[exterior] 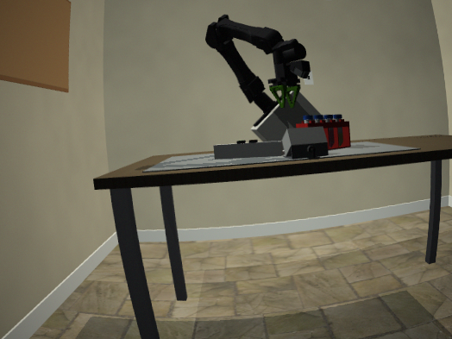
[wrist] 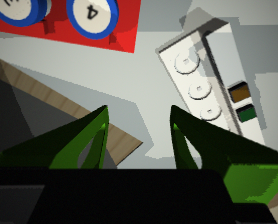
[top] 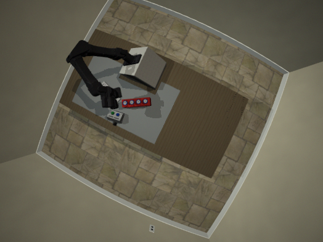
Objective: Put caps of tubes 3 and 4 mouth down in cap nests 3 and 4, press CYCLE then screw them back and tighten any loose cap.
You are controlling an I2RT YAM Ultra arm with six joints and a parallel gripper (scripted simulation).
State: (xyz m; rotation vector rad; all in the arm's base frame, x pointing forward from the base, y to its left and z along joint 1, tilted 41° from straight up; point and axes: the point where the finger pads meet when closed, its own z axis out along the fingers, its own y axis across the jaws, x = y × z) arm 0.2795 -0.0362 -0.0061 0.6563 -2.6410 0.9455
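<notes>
Now: the cap 4 60 mm to the left of my hand, 50 mm below it and 40 mm ahead of it. From my hand the other things lie so: blue key: 140 mm ahead, 90 mm below, 10 mm to the left; cap 3: 110 mm to the left, 50 mm below, 20 mm ahead; cap 2: 160 mm to the left, 50 mm below.
</notes>
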